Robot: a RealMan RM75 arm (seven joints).
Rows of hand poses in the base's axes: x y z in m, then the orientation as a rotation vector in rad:
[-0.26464, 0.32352, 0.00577, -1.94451, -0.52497, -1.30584]
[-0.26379, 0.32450, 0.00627, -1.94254, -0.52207, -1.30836]
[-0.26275, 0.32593, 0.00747, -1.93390, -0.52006, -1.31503]
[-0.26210, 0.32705, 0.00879, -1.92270, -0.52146, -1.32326]
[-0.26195, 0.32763, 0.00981, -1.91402, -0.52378, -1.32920]
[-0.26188, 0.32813, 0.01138, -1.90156, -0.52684, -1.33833]
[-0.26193, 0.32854, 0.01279, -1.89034, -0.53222, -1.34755]
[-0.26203, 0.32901, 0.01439, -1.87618, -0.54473, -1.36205]
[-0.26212, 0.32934, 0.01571, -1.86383, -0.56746, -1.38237]
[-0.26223, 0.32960, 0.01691, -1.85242, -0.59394, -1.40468]
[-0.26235, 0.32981, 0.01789, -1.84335, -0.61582, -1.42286]
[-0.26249, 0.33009, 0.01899, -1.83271, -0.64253, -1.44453]
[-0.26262, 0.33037, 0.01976, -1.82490, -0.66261, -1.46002]
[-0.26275, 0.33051, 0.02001, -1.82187, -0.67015, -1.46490]
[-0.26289, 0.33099, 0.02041, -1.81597, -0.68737, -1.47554]
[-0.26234, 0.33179, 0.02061, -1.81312, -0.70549, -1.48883]
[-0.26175, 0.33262, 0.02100, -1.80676, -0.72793, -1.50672]
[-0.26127, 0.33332, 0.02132, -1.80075, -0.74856, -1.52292]
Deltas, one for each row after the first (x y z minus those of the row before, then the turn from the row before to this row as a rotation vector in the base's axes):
[0.00085, 0.00098, 0.00050, 0.00259, -0.00130, -0.00176]
[0.00104, 0.00143, 0.00120, 0.00647, -0.00617, -0.00022]
[0.00065, 0.00112, 0.00132, 0.00633, -0.00902, 0.00189]
[0.00015, 0.00058, 0.00102, 0.00430, -0.00711, 0.00228]
[0.00007, 0.00050, 0.00157, 0.00618, -0.01055, 0.00280]
[-0.00005, 0.00041, 0.00141, 0.00396, -0.01104, 0.00326]
[-0.00010, 0.00047, 0.00160, 0.00138, -0.01774, 0.00534]
[-0.00009, 0.00033, 0.00132, -0.00657, -0.02444, 0.00615]
[-0.00011, 0.00026, 0.00120, -0.00987, -0.02670, 0.00615]
[-0.00012, 0.00021, 0.00098, -0.00857, -0.02177, 0.00483]
[-0.00014, 0.00028, 0.00110, -0.01093, -0.02608, 0.00571]
[-0.00013, 0.00028, 0.00077, -0.00840, -0.01900, 0.00444]
[-0.00013, 0.00014, 0.00025, -0.00300, -0.00654, 0.00218]
[-0.00014, 0.00048, 0.00040, -0.00753, -0.01430, 0.00463]
[0.00055, 0.00080, 0.00020, -0.01053, -0.01547, 0.00185]
[0.00059, 0.00083, 0.00039, -0.01146, -0.02087, 0.00289]
[0.00048, 0.00070, 0.00032, -0.01052, -0.01904, 0.00271]

